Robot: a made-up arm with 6 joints.
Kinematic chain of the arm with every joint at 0, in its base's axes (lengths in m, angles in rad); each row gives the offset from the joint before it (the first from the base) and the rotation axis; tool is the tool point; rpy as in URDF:
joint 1: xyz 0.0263 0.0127 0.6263 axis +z
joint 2: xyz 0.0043 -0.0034 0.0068 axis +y
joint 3: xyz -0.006 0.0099 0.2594 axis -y
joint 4: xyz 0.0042 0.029 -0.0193 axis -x
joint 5: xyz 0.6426 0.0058 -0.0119 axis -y
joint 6: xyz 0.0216 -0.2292 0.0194 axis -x
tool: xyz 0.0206 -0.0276 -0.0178 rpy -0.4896 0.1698 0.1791
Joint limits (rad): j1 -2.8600..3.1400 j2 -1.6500..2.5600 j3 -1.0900..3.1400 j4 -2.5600..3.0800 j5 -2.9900..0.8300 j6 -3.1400..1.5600
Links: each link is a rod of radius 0.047 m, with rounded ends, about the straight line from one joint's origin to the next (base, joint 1, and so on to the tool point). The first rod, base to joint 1, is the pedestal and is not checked.
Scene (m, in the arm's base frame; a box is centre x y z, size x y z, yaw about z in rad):
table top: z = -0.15
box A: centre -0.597 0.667 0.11 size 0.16 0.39 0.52 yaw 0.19
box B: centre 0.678 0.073 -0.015 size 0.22 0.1 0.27 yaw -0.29
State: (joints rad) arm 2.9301 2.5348 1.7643 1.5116 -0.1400 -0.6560
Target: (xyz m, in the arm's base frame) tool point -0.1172 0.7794 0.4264
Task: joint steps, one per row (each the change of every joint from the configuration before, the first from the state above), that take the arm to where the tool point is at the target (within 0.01 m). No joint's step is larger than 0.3 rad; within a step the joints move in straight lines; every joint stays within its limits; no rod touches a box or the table.
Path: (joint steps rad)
1: 0.0233 -0.2790 -0.1655 -0.0670 0.0375 -0.0338
2: 0.0233 -0.2790 -0.1656 -0.0670 0.0375 -0.0338
3: 0.0234 -0.2790 -0.1655 -0.0670 0.0376 -0.0338
4: 0.0233 -0.2790 -0.1655 -0.0670 0.0375 -0.0338
5: 0.0233 -0.2789 -0.1656 -0.0671 0.0375 -0.0338
6: 0.0233 -0.2790 -0.1655 -0.0670 0.0375 -0.0338
7: 0.0234 -0.2790 -0.1656 -0.0670 0.0376 -0.0338
8: 0.0233 -0.2790 -0.1655 -0.0670 0.0375 -0.0338
9: 0.0233 -0.2790 -0.1655 -0.0670 0.0375 -0.0338
10: -0.2946 0.2113 -0.0394 -0.0286 -0.2199 0.0287
11: -0.2947 0.2113 -0.0394 -0.0287 -0.2198 0.0287
12: -0.2946 0.2113 -0.0393 -0.0286 -0.2199 0.0288
13: -0.2946 0.2114 -0.0394 -0.0287 -0.2199 0.0287

